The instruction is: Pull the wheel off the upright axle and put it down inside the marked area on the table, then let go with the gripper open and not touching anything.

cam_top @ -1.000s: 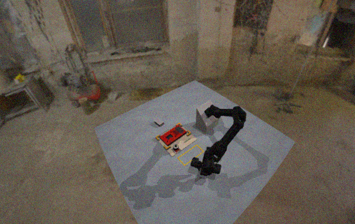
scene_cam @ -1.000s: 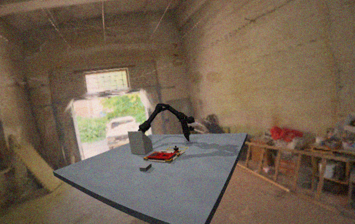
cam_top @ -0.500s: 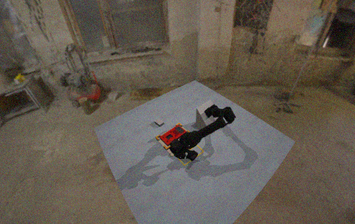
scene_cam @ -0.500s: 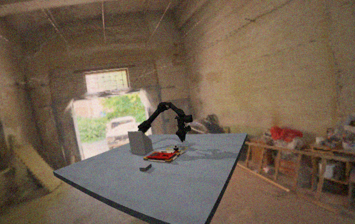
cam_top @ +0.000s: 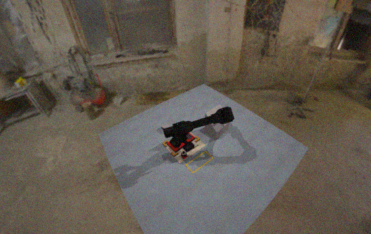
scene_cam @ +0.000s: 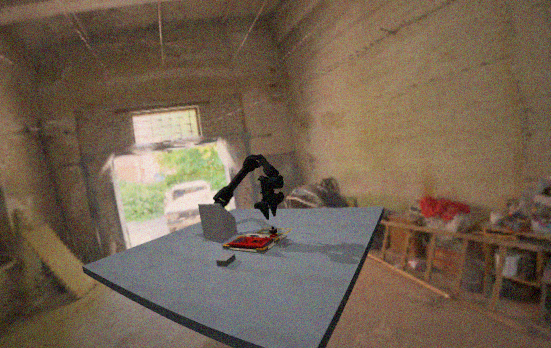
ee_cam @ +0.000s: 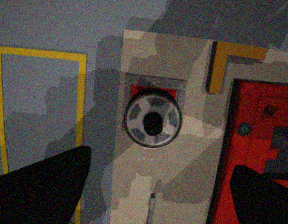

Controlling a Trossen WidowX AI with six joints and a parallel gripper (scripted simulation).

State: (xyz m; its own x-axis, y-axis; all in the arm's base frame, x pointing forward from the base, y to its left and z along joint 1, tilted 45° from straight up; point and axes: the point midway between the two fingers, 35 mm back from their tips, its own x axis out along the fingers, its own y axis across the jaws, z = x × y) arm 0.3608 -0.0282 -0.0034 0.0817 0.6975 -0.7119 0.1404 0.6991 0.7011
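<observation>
My gripper tip is 70 mm above the dark wheel.
</observation>
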